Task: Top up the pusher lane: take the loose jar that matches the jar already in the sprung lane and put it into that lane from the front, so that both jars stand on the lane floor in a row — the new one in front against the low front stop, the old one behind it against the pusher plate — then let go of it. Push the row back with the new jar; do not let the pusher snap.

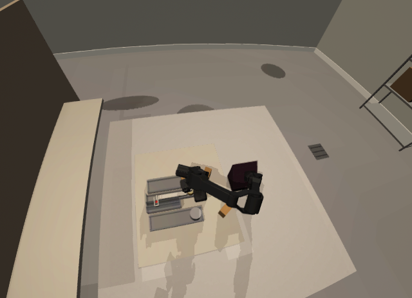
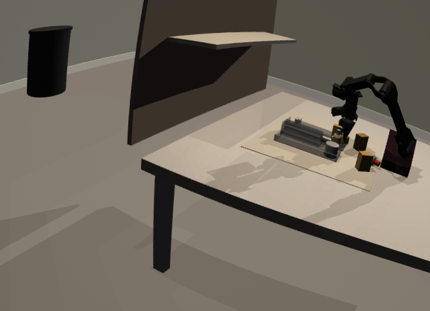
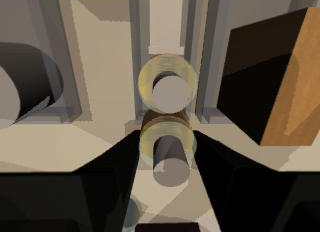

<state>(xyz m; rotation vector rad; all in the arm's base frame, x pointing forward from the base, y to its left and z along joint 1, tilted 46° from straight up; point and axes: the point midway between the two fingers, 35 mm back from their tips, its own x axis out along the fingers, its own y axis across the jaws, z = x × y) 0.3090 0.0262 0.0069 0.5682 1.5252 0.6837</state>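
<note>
Right now my gripper tip is 17 cm short of the grey lane rack, 4 cm to the right of it and 4 cm above it. From my gripper tip the other things lie so: red mark: 22 cm ahead, 5 cm to the left, 2 cm above.
</note>
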